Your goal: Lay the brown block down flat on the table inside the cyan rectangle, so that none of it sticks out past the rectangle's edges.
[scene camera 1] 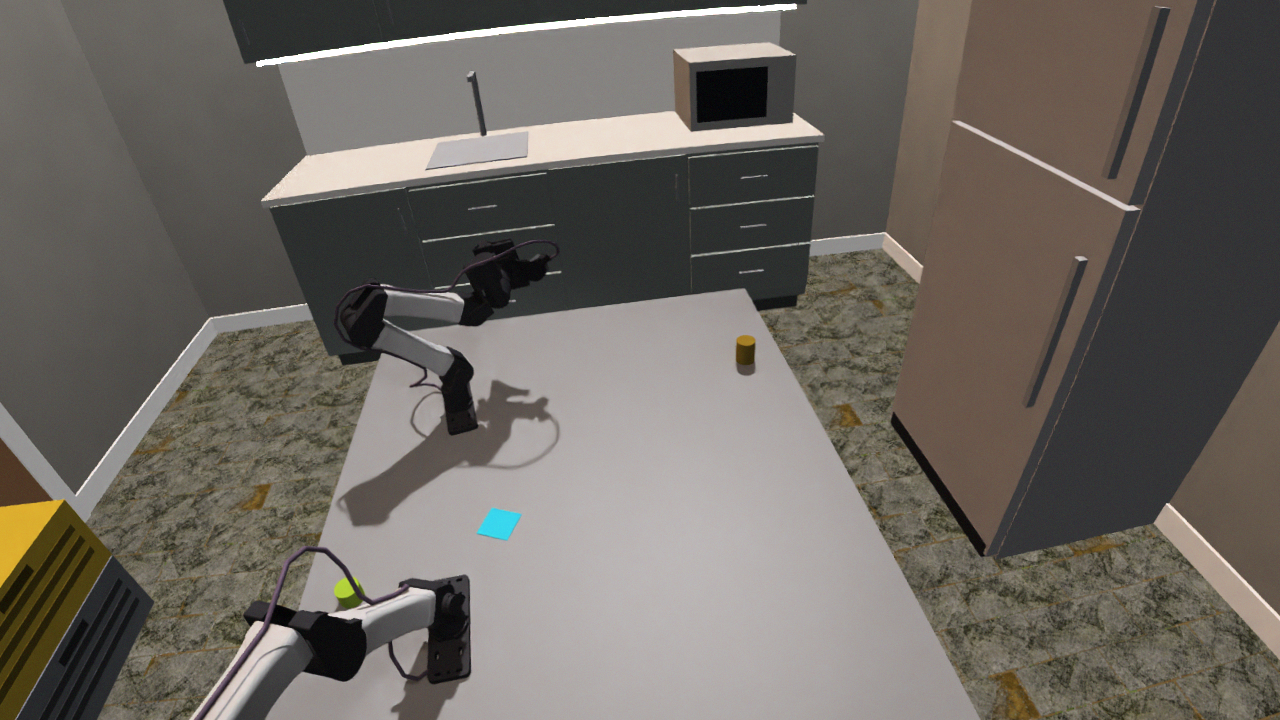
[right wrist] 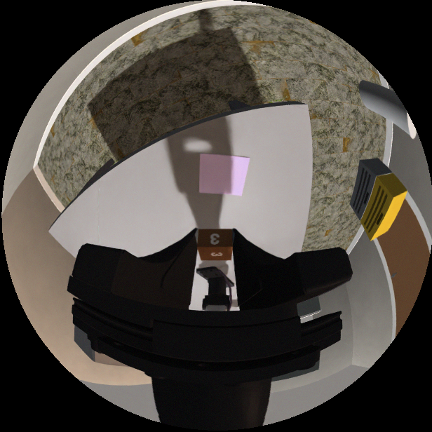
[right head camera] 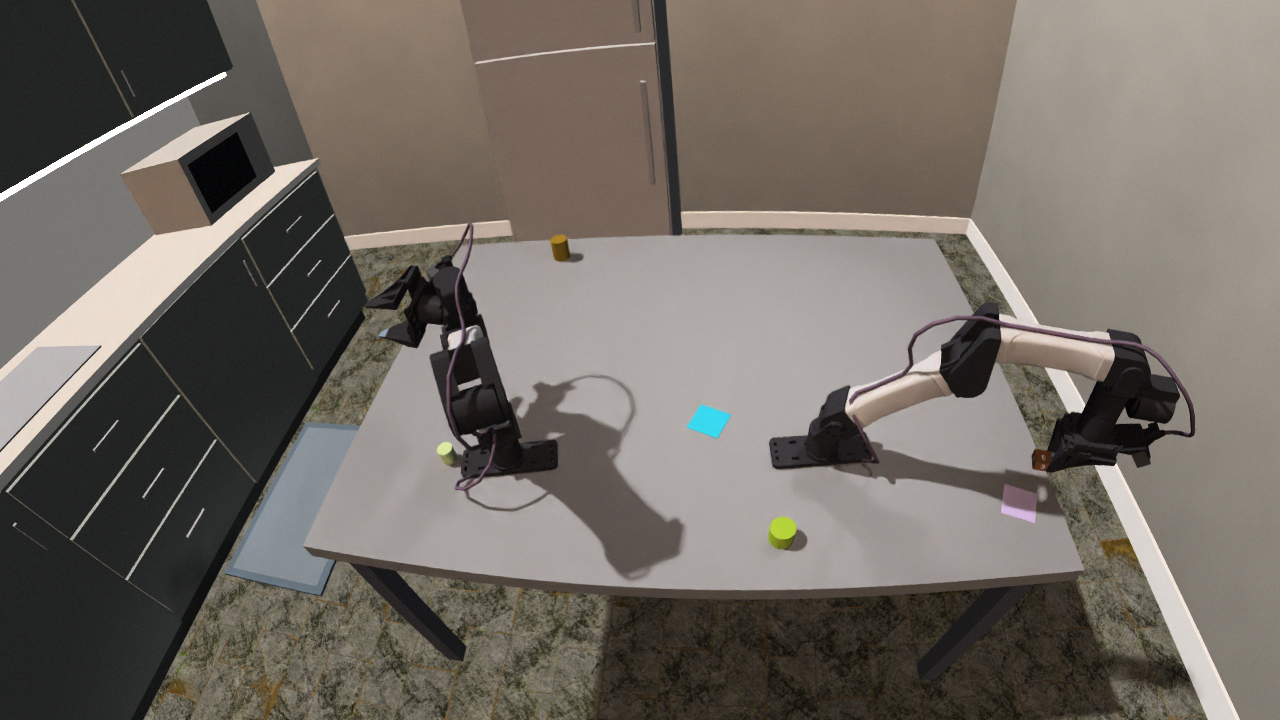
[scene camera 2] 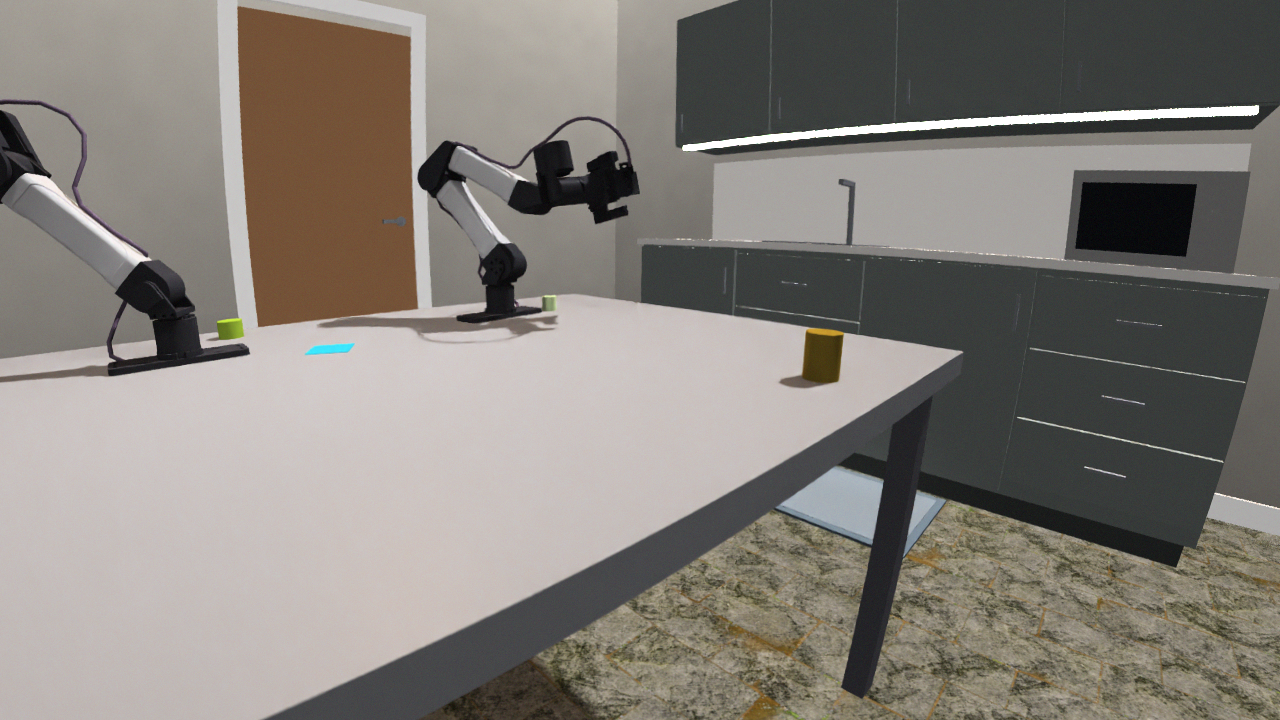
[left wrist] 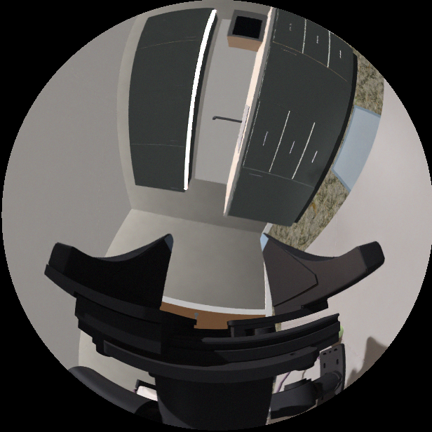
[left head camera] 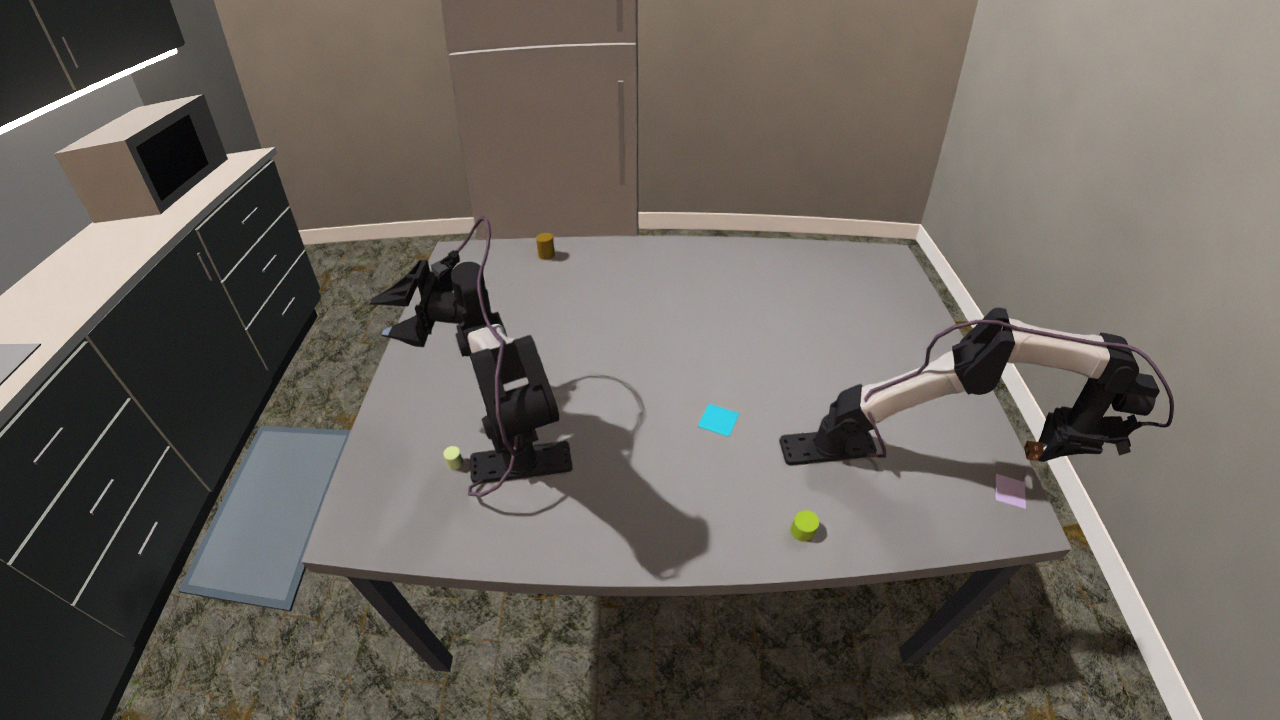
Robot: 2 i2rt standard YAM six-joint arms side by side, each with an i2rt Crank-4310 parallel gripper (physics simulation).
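Seen in the pictures: left gripper, fingertip midpoint: (right head camera: 372,319) (left head camera: 376,317); right gripper, fingertip midpoint: (right head camera: 1048,464) (left head camera: 1039,454); left arm's base, origin of the base link: (scene camera 1: 459,407) (right head camera: 509,460) (scene camera 2: 500,316) (left head camera: 520,463); right arm's base, origin of the base link: (scene camera 1: 450,627) (right head camera: 820,451) (scene camera 2: 181,361) (left head camera: 828,447).
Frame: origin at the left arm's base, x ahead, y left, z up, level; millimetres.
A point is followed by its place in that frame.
Note:
The brown block (left head camera: 1034,450) @[x -292, y -960, z 131 mm] (right head camera: 1041,459) @[x -291, y -960, z 131 mm] (right wrist: 215,244), marked with a 3, is between the fingertips of my right gripper (left head camera: 1038,451) @[x -296, y -982, z 116 mm] (right head camera: 1045,460) @[x -296, y -982, z 116 mm] (right wrist: 214,230). That gripper is shut on it and holds it above the table near its right edge, by the pink square. The cyan rectangle (left head camera: 718,420) @[x 35, y -408, z 1 mm] (right head camera: 708,420) @[x 38, y -408, z 1 mm] (scene camera 1: 499,523) @[x 38, y -409, z 1 mm] (scene camera 2: 330,349) @[x 44, y -412, z 1 mm] lies flat on the table between the two arm bases, with nothing on it. My left gripper (left head camera: 384,319) @[x 160, y 230, z 281 mm] (right head camera: 378,320) @[x 160, y 230, z 281 mm] (left wrist: 216,236) is open and empty, high near the table's left edge. The right gripper does not show in either scene camera.
The pink square (left head camera: 1010,490) @[x -298, y -969, z 1 mm] (right head camera: 1019,503) @[x -300, y -968, z 1 mm] (right wrist: 223,174) lies near the right edge. A lime cylinder (left head camera: 804,525) @[x -263, y -480, z 34 mm] (right head camera: 782,532) @[x -264, y -484, z 34 mm] stands near the front edge, a pale green cylinder (left head camera: 453,458) @[x 7, y 129, z 33 mm] beside the left arm's base, and an orange-brown cylinder (left head camera: 546,246) @[x 709, y -108, z 44 mm] (scene camera 1: 745,350) @[x 721, y -127, z 47 mm] (scene camera 2: 822,355) @[x 738, y -129, z 35 mm] at the far left corner.

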